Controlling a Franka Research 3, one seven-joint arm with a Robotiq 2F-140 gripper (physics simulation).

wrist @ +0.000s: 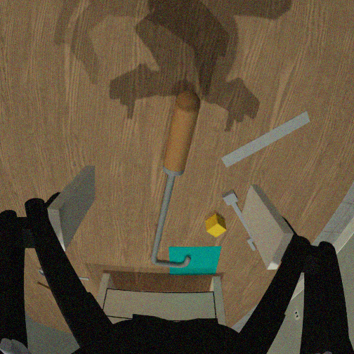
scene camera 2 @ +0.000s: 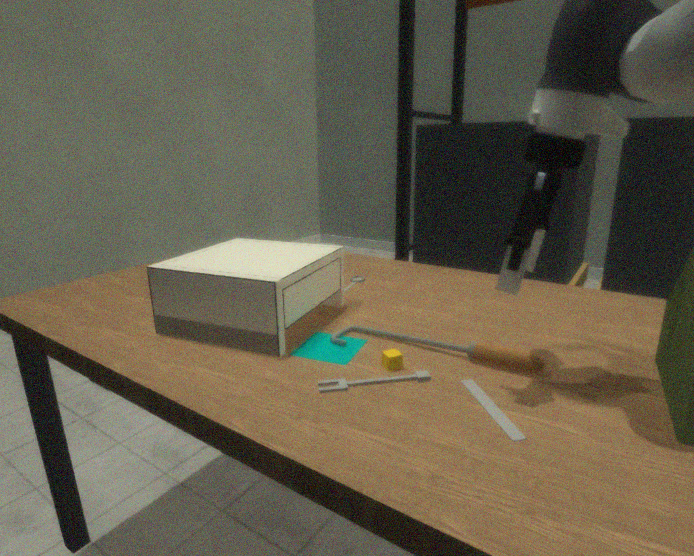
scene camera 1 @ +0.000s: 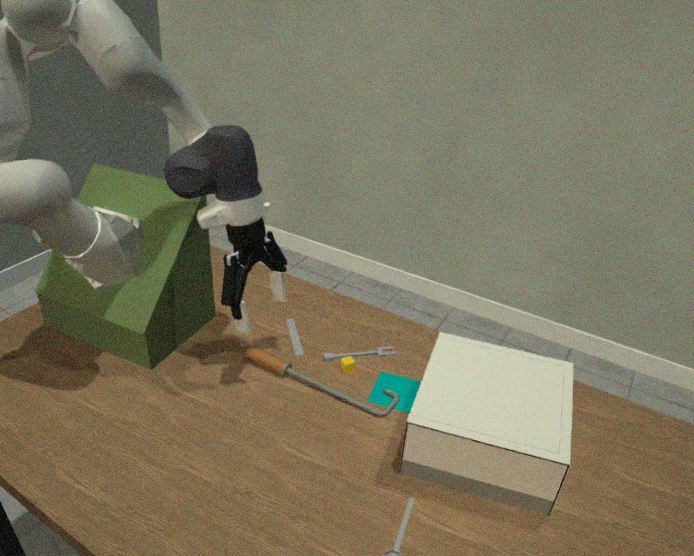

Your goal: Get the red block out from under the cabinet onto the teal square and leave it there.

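Observation:
My gripper (scene camera 1: 260, 309) (scene camera 2: 517, 278) (wrist: 171, 191) is open and empty, raised above the table near the wooden handle of a hooked tool. The hooked tool (scene camera 1: 333, 392) (scene camera 2: 405, 338) (wrist: 182, 135) lies on the table, its grey shaft running toward the cabinet and its bent end over the teal square. The teal square (scene camera 1: 402, 383) (scene camera 2: 321, 352) (wrist: 206, 262) lies flat at the cabinet's open front. The white cabinet (scene camera 1: 492, 393) (scene camera 2: 214, 301) (wrist: 160, 302) stands on the table. The red block does not show in any view; the space under the cabinet is mostly hidden.
A yellow cube (scene camera 1: 347, 364) (scene camera 2: 392, 359) (wrist: 215, 225) and a grey forked tool (scene camera 1: 359, 353) (scene camera 2: 382, 380) lie beside the hooked tool. A flat grey strip (scene camera 1: 294, 337) (scene camera 2: 492, 408) (wrist: 265, 139) lies nearer the green stand (scene camera 1: 179, 289). Another grey tool (scene camera 1: 403, 527) lies across from the cabinet's side.

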